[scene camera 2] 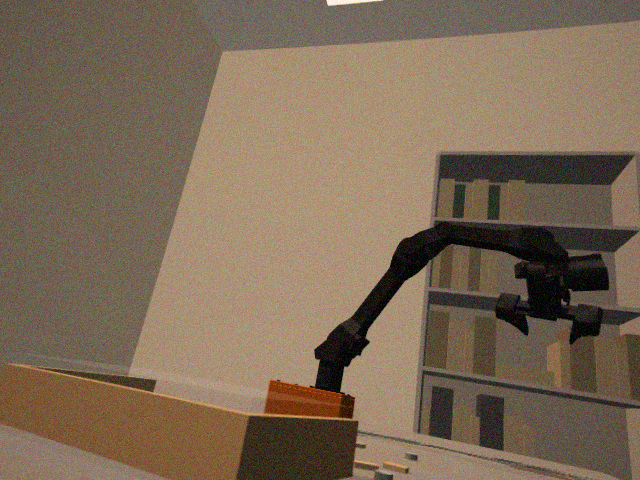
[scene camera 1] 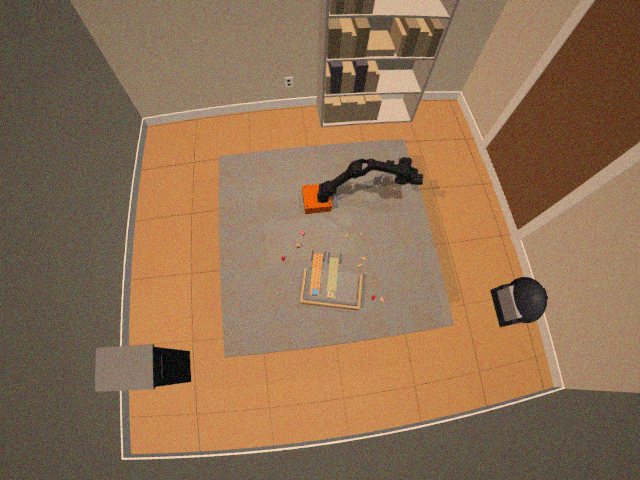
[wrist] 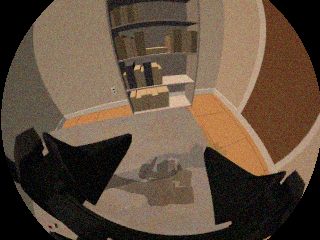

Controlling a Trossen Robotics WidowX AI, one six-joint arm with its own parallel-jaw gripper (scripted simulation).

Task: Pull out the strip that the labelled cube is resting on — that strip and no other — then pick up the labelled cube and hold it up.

Path:
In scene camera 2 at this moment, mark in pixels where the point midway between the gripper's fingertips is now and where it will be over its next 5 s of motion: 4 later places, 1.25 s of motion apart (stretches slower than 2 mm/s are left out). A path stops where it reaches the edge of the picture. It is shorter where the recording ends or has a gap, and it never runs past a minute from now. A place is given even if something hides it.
My gripper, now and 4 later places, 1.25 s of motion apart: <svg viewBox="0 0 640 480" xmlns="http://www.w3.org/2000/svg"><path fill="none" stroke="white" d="M548 338L383 306L282 319L269 396L264 435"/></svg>

